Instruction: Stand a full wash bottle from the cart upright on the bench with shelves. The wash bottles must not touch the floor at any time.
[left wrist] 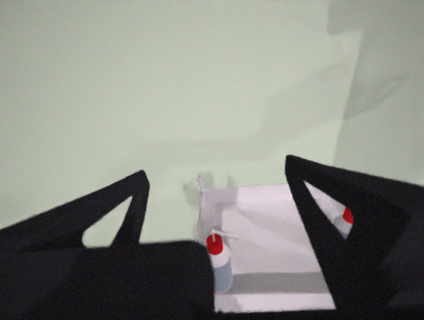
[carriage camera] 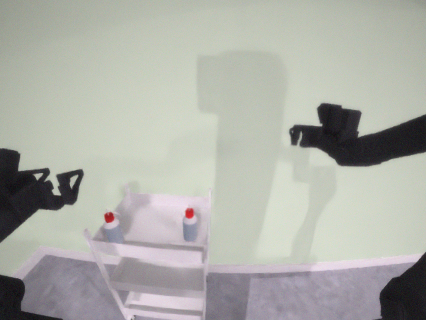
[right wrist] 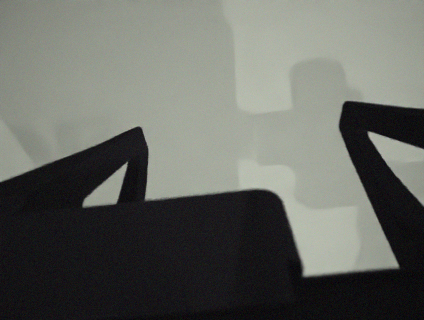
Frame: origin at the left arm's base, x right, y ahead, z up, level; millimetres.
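Seen in the pictures: left gripper, fingertip midpoint: (left wrist: 214, 170) (carriage camera: 65, 170); right gripper, fingertip midpoint: (carriage camera: 302, 131) (right wrist: 241, 126).
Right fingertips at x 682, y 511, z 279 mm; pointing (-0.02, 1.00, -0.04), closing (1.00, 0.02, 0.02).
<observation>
Offsets run from my right fingertips to a thing's top centre. Level surfaces: height alone.
A wash bottle {dx -700, dy -114, dz -288 mm} (carriage camera: 113, 231) (left wrist: 221, 270) with a red cap and blue-grey lower part stands at the front left of the white cart's top tray {dz -462 mm} (carriage camera: 155, 220) (left wrist: 270, 240). A second similar wash bottle {dx -410, dy -71, dz -288 mm} (carriage camera: 190, 229) stands at the tray's right side; part of it (left wrist: 345, 224) shows through the opening in a finger in the left wrist view. My left gripper (carriage camera: 64, 173) (left wrist: 214, 170) is open and empty, above and left of the cart in the carriage view. My right gripper (carriage camera: 296, 136) (right wrist: 241, 126) is open and empty, high at the right before the wall. The bench with shelves does not show.
The cart's upright posts rise at the tray corners, and lower shelves (carriage camera: 155, 275) lie under the tray. A pale green wall (carriage camera: 150, 100) stands behind the cart, with robot shadows on it. Grey floor {dz -1125 mm} (carriage camera: 320, 295) lies beside the cart.
</observation>
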